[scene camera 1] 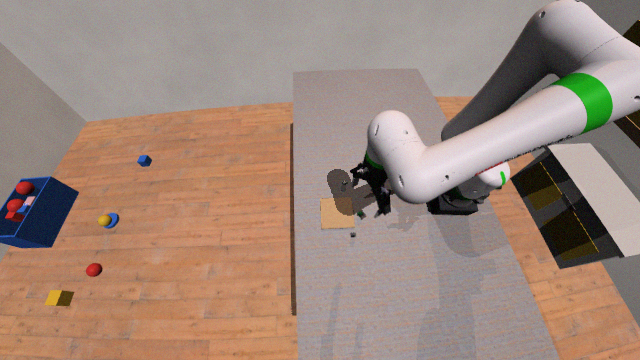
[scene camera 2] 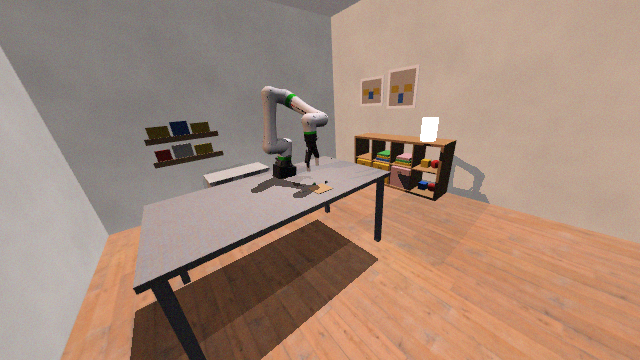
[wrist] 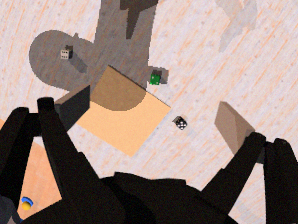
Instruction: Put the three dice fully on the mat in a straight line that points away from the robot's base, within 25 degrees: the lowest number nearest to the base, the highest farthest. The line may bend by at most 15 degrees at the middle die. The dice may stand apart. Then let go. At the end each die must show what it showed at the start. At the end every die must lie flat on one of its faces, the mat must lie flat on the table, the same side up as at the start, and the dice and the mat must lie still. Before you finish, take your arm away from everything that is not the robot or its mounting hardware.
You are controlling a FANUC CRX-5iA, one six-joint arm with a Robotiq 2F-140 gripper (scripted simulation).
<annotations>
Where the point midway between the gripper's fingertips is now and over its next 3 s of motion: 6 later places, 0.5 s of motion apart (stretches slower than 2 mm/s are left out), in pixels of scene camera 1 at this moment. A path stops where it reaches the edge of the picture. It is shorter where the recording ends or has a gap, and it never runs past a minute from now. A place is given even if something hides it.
The gripper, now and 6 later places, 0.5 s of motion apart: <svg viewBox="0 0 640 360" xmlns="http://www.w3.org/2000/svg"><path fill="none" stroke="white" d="M365 200L364 204L363 206L362 207L361 209L360 211L360 212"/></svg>
</annotations>
